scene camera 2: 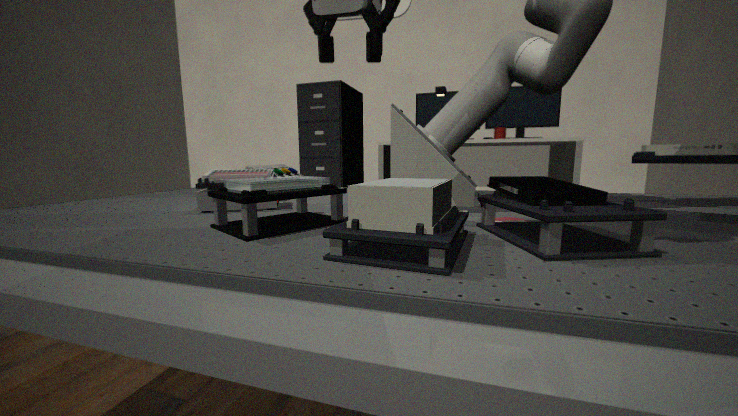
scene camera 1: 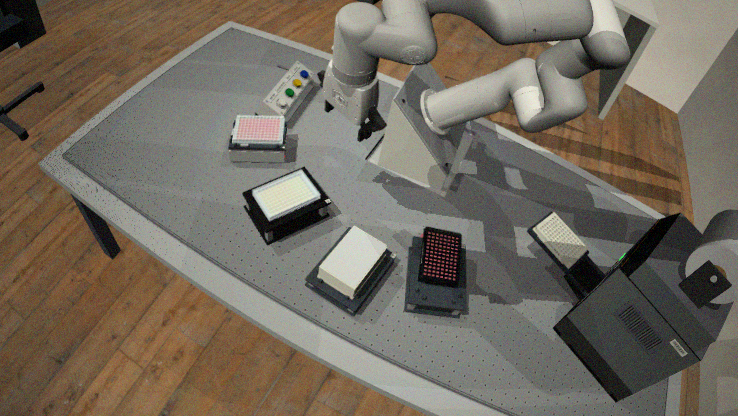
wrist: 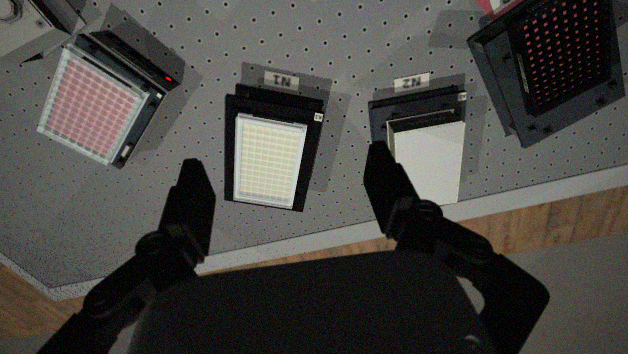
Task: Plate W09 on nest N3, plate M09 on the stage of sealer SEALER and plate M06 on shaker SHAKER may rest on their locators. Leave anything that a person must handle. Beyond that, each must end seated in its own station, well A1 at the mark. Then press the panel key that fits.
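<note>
My open, empty gripper (scene camera 1: 346,121) (scene camera 2: 349,60) (wrist: 284,152) hangs high above the table. A pink-welled plate (scene camera 1: 258,128) (wrist: 95,107) lies on the shaker (scene camera 1: 257,155). A pale yellow plate (scene camera 1: 286,193) (scene camera 2: 279,181) (wrist: 270,160) lies on nest N1 (scene camera 2: 279,195) (wrist: 230,150). A tall white block-like item (scene camera 1: 352,258) (scene camera 2: 397,204) (wrist: 432,160) sits on nest N2 (scene camera 1: 330,294). A black plate with pink wells (scene camera 1: 440,255) (scene camera 2: 547,190) lies toward one end of nest N3 (scene camera 1: 434,299) and looks slightly tilted. A cream plate (scene camera 1: 560,235) lies on the sealer's stage. Exact seating and A1 corners are unclear.
The key panel (scene camera 1: 283,85) with blue, yellow, green and white keys stands behind the shaker. The sealer housing (scene camera 1: 635,310) stands at the right. The arm's slanted base (scene camera 1: 413,144) rises behind the nests. A small red patch (wrist: 485,6) shows beside N3.
</note>
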